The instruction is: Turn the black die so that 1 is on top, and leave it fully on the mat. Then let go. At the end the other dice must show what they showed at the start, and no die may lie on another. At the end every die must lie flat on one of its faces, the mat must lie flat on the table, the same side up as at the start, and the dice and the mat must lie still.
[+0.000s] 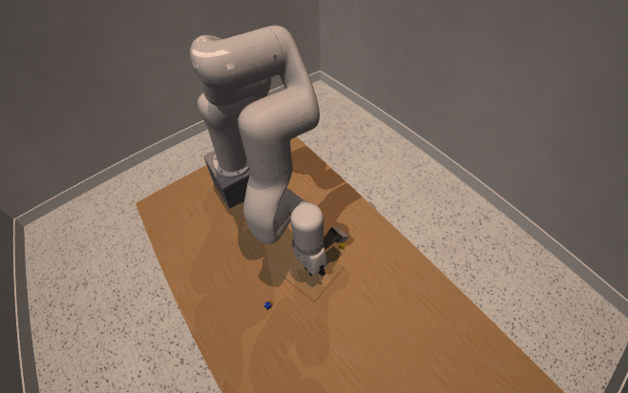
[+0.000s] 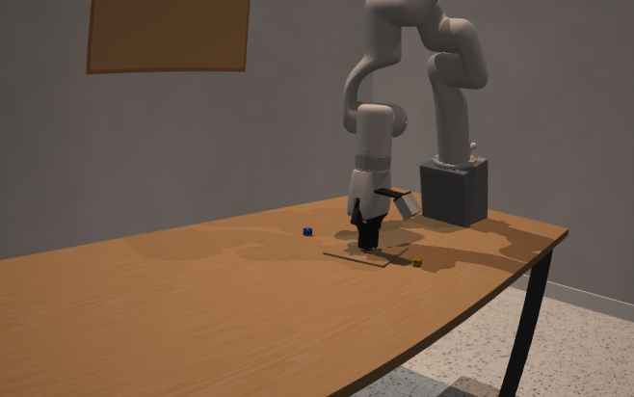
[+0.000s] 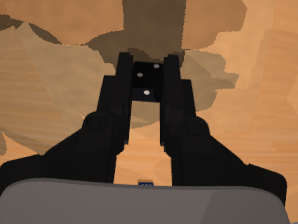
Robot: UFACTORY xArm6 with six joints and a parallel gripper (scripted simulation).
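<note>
Right now the black die is 10 mm below my hand. Also, from my hand: yellow die 20 mm behind, 130 mm to the left, 20 mm below; tan mat 30 mm below; blue die 40 mm ahead, 170 mm to the right, 20 mm below.
</note>
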